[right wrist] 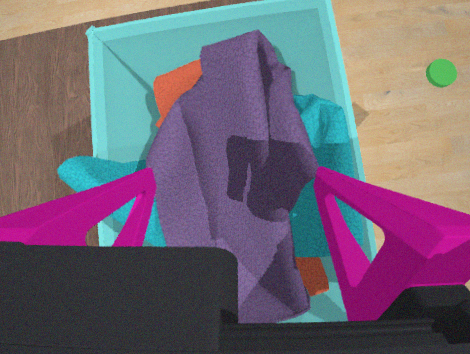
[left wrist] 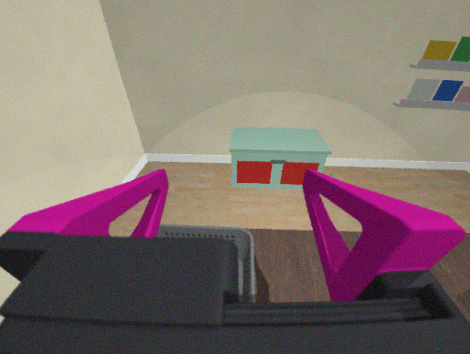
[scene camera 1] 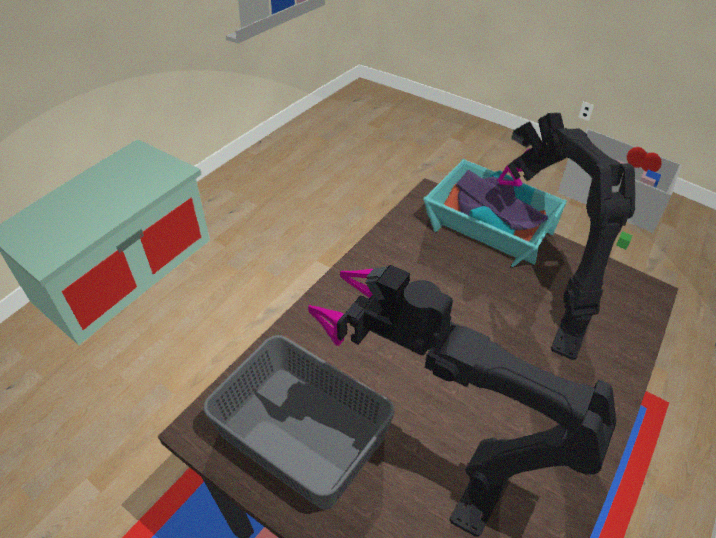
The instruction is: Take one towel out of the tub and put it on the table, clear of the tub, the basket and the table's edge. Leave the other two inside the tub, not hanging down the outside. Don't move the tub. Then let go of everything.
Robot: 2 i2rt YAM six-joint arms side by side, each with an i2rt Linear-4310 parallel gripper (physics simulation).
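Observation:
The turquoise tub (scene camera 1: 486, 234) (right wrist: 96, 110) stands at the table's far end. Inside, a crumpled purple towel (scene camera 1: 477, 190) (right wrist: 225, 115) lies on top of a teal towel (scene camera 1: 490, 218) (right wrist: 315, 220) and an orange towel (scene camera 1: 451, 197) (right wrist: 175, 85). In the right wrist view a teal fold reaches across the tub's left rim. My right gripper (scene camera 1: 513, 173) (right wrist: 234, 176) is open above the tub, its fingertips on either side of the purple towel's middle; their exact height is unclear. My left gripper (scene camera 1: 325, 290) (left wrist: 235, 176) is open and empty, raised near the table's long edge.
A grey basket (scene camera 1: 260, 455) (left wrist: 247, 240) stands on the near end of the dark table (scene camera 1: 393, 242) (left wrist: 285, 250) (right wrist: 45, 100). A green cabinet (scene camera 1: 104, 214) (left wrist: 280, 140) stands on the floor. A small green object (scene camera 1: 623, 240) (right wrist: 441, 73) lies on the floor beyond the tub.

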